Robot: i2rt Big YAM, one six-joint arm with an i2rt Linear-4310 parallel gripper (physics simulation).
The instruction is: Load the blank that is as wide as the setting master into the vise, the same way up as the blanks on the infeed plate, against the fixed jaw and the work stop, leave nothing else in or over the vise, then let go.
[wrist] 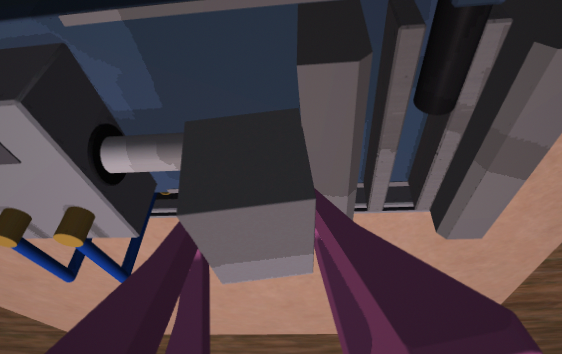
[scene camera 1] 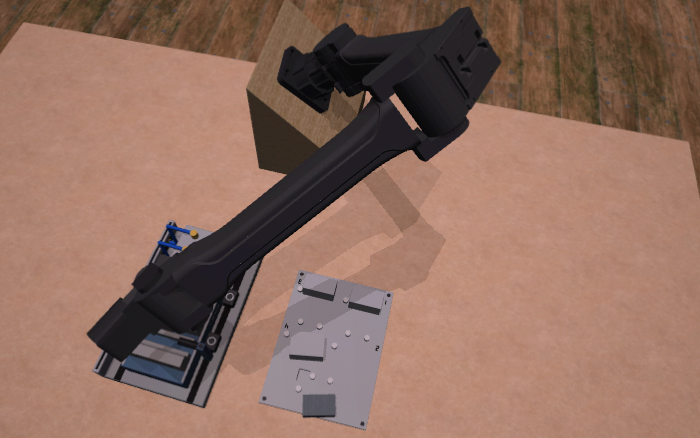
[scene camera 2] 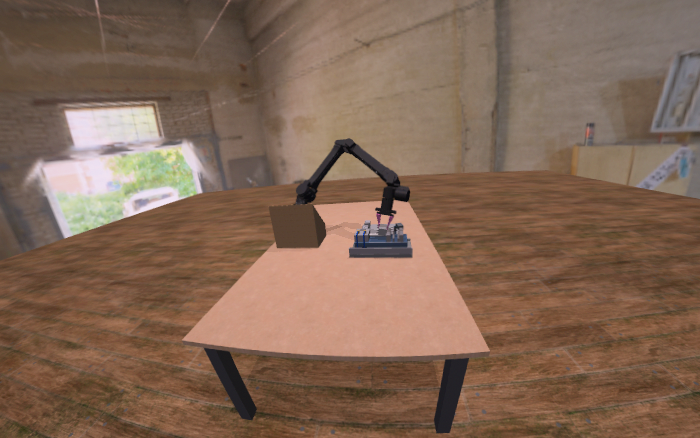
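Where they show: gripper, fingertip midpoint: [wrist: 254, 210] [scene camera 2: 382, 229]; arm's base at its link origin: [scene camera 1: 304, 81] [scene camera 2: 300, 213].
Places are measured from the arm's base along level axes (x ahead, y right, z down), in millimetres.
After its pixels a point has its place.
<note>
My gripper [scene camera 2: 384, 225] {x 452, y 134, z 71 mm} [wrist: 254, 210] {x 452, y 134, z 71 mm} is shut on a plain grey block [wrist: 247, 200] {x 459, y 107, z 56 mm}, one purple finger on each side. It is over the vise [scene camera 2: 380, 246] {x 435, y 188, z 140 mm}. In the wrist view the block looks upright and overlaps a round rod [wrist: 142, 152] {x 404, y 122, z 96 mm}; its right edge lines up with a pale jaw-like bar [wrist: 332, 120] {x 484, y 107, z 83 mm}. Contact between them cannot be told. The arm hides the block in the first scene view. The infeed plate [scene camera 1: 356, 382] {x 520, y -190, z 172 mm} bears light grey blanks [scene camera 1: 319, 287] {x 368, y -97, z 136 mm} [scene camera 1: 365, 300] {x 379, y -185, z 136 mm} [scene camera 1: 307, 346] {x 479, y -95, z 136 mm} and a darker ribbed block [scene camera 1: 319, 405] {x 571, y -132, z 147 mm} at its near edge.
A housing [wrist: 60, 170] {x 377, y 113, z 84 mm} with brass knobs and blue hoses stands left of the held block. Upright bars [wrist: 400, 100] {x 507, y 117, z 100 mm} [wrist: 515, 140] {x 541, y 127, z 84 mm} and a dark cylinder [wrist: 450, 60] {x 516, y 93, z 84 mm} are to the right. Low pins stand on the plate. A brown box [scene camera 1: 273, 129] {x 105, y 40, z 30 mm} [scene camera 2: 296, 227] {x -8, y 75, z 56 mm} stands by the arm base.
</note>
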